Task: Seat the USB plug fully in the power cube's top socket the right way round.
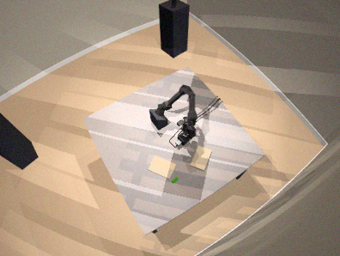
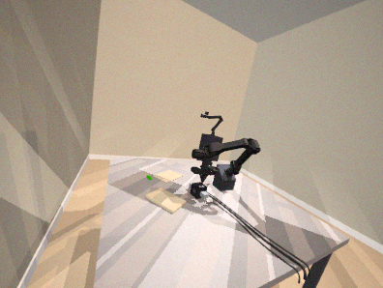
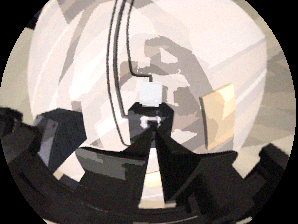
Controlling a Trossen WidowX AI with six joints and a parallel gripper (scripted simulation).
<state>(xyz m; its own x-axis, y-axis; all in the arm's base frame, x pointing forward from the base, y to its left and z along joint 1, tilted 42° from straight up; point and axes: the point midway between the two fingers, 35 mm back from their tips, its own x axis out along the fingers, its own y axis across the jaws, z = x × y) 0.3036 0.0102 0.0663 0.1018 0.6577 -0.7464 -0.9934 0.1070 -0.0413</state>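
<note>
The pale socket is 40 mm below my gripper tip. The rest, counted from my gripper tip: green block: 230 mm ahead, 330 mm to the right, 100 mm below; then USB plug: 20 mm below.
</note>
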